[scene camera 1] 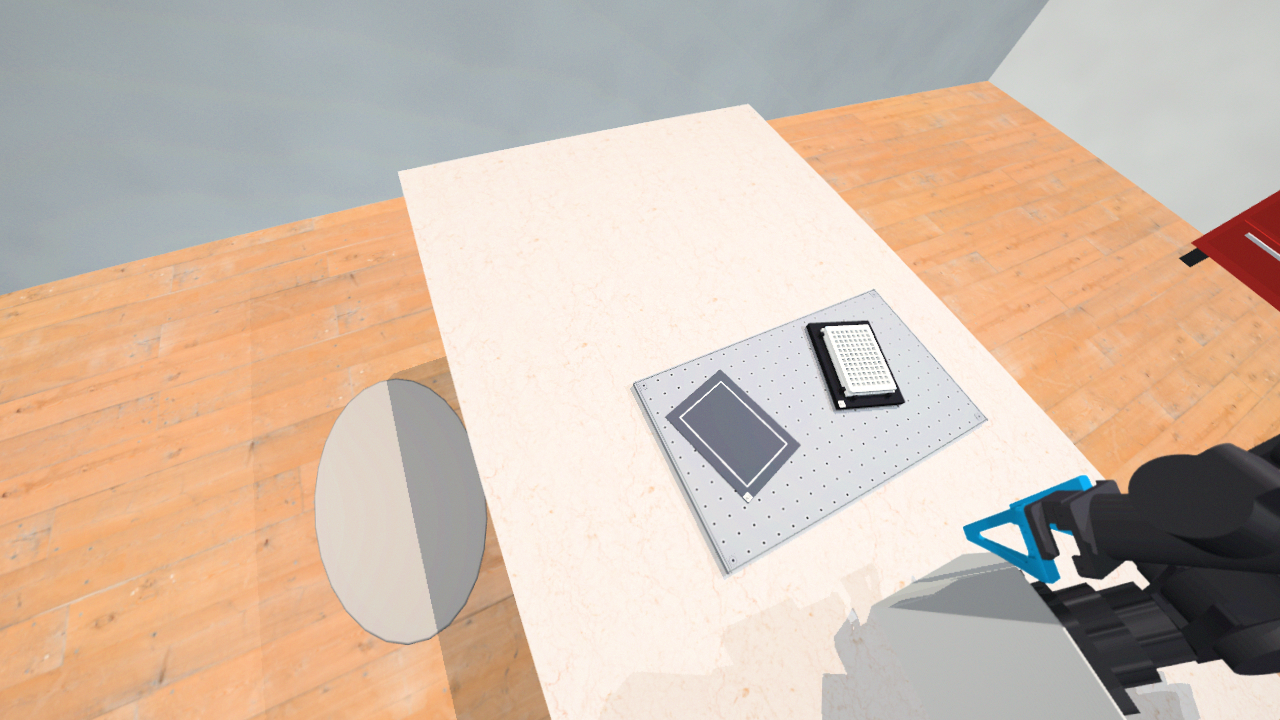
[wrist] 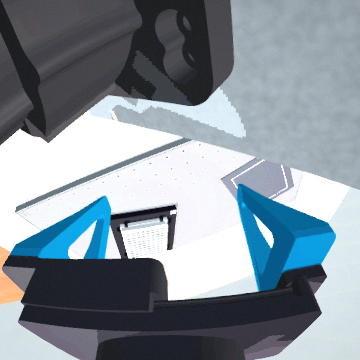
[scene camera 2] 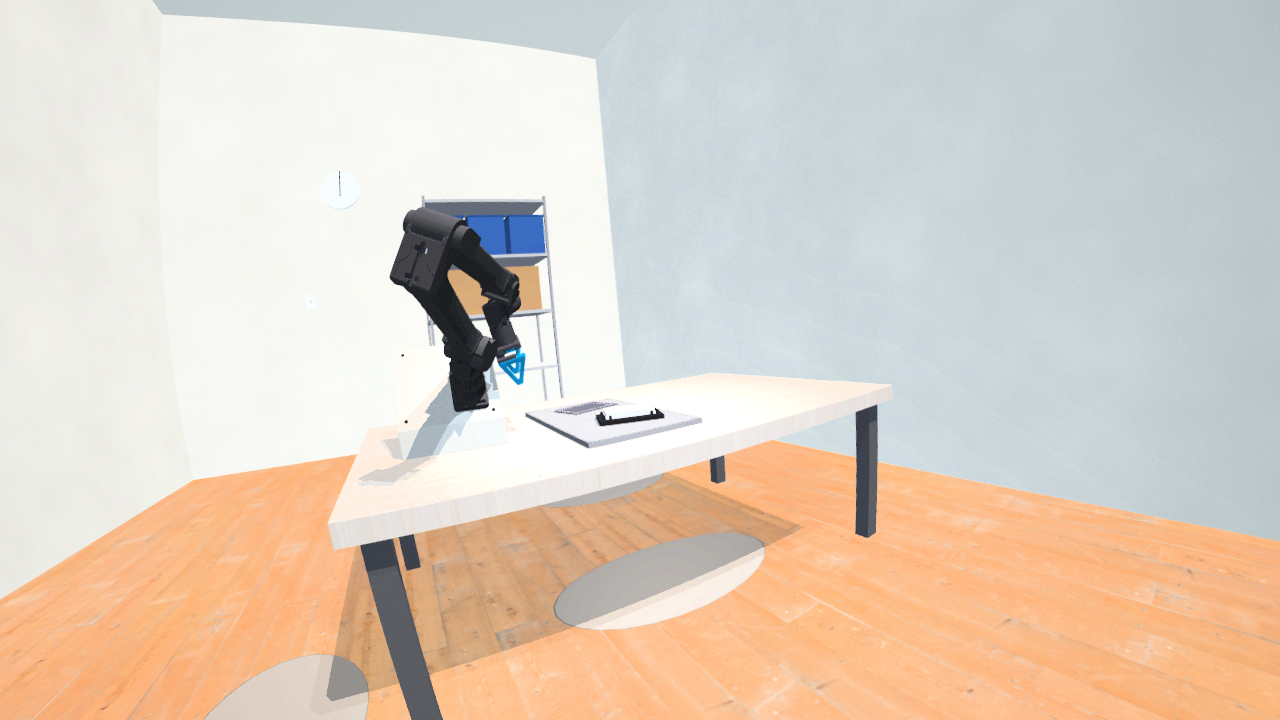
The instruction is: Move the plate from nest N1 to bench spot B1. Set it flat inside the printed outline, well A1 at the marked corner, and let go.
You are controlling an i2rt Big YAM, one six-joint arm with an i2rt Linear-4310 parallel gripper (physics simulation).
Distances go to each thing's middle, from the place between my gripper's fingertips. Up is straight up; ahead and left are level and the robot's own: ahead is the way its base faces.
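Labels:
The black flat block point(scene camera 1: 814, 329) is 13 cm below my hand, 26 cm ahead of it and 8 cm to the right of it. I see the white well plate point(scene camera 1: 859, 364) too, and counted from my hand it is 11 cm below, 26 cm ahead and 8 cm to the right.

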